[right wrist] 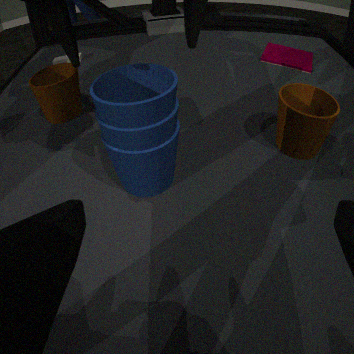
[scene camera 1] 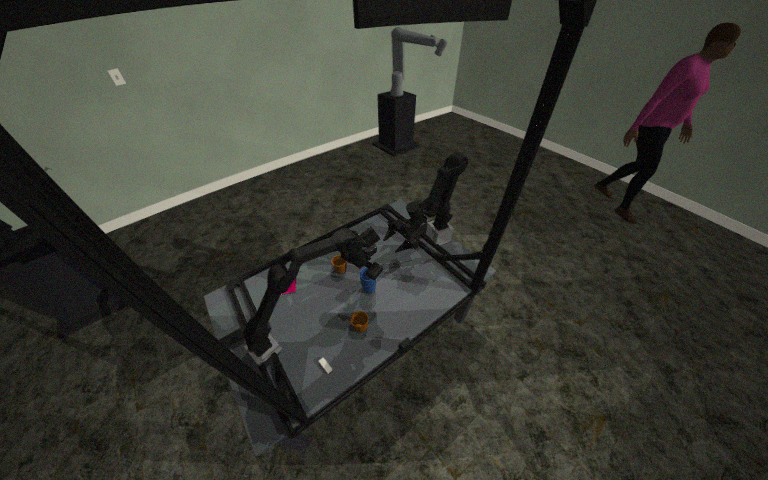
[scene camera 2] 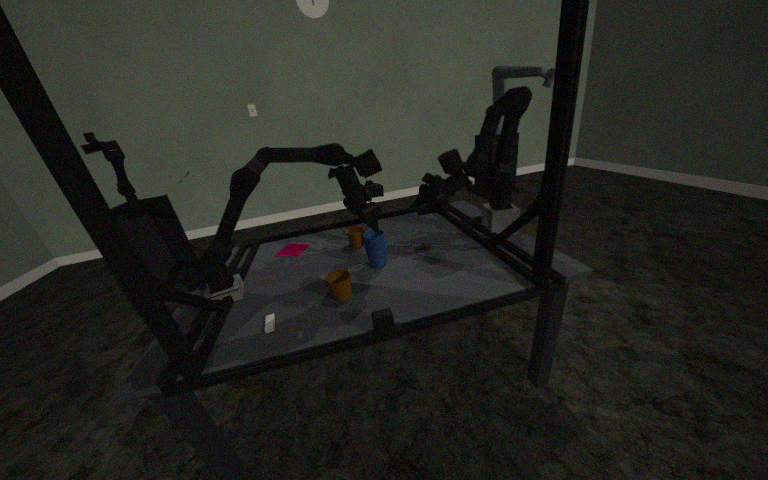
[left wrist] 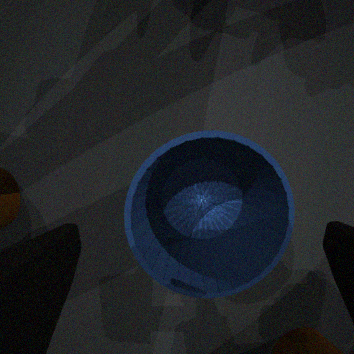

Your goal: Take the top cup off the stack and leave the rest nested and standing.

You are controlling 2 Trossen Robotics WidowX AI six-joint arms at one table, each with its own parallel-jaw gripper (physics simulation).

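Seen in the pictures: left gripper, between the fingertips: [right wrist: 134,55] [scene camera 1: 366,270] [scene camera 2: 371,227] [left wrist: 205,237]; right gripper, between the fingertips: [right wrist: 215,214] [scene camera 1: 389,246] [scene camera 2: 413,210]; left arm's base, origin of its link: [right wrist: 164,11] [scene camera 1: 261,345] [scene camera 2: 222,285]; right arm's base, origin of its link: [scene camera 1: 440,225] [scene camera 2: 500,206].
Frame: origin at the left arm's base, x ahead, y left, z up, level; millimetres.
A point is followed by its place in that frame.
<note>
A stack of blue cups [scene camera 1: 368,283] [scene camera 2: 376,251] @[x 478, y -155, z 23 mm] [right wrist: 147,167] @[x 524, y -121, z 4 mm] stands upright; three nested rims show in the right wrist view. The top cup [left wrist: 260,242] @[x 474, y -147, z 53 mm] [right wrist: 135,114] @[x 525, y -124, z 61 mm] is open upward and sits in the stack. My left gripper [left wrist: 205,237] @[x 488, y -117, z 93 mm] [right wrist: 134,55] @[x 488, y -117, z 93 mm] is open and empty, pointing down over the stack. Its fingers are apart on either side of the top cup's rim in the left wrist view, and their tips appear above the rim in the right wrist view. My right gripper [scene camera 1: 394,242] @[x 653, y -109, z 104 mm] [right wrist: 215,214] @[x 653, y -109, z 104 mm] is open and empty, apart from the stack, toward the table's far right in scene camera 2.
Two orange cups stand near the stack, one behind it [scene camera 1: 339,264] @[x 496, y 87, z -34 mm] [scene camera 2: 355,236] @[x 472, y 35, z 11 mm] [right wrist: 306,125] @[x 513, y 46, z 11 mm] and one in front [scene camera 1: 359,322] @[x 335, y -206, z -39 mm] [scene camera 2: 340,285] @[x 322, y -257, z 15 mm] [right wrist: 57,95] @[x 360, y -215, z 5 mm] in scene camera 2. A magenta flat square [scene camera 2: 292,249] @[x 242, y 197, z -34 mm] [right wrist: 288,57] @[x 257, y 191, z -34 mm] and a white block [scene camera 1: 324,365] @[x 118, y -231, z -30 mm] [scene camera 2: 269,323] @[x 121, y -241, z -30 mm] lie on the table.
</note>
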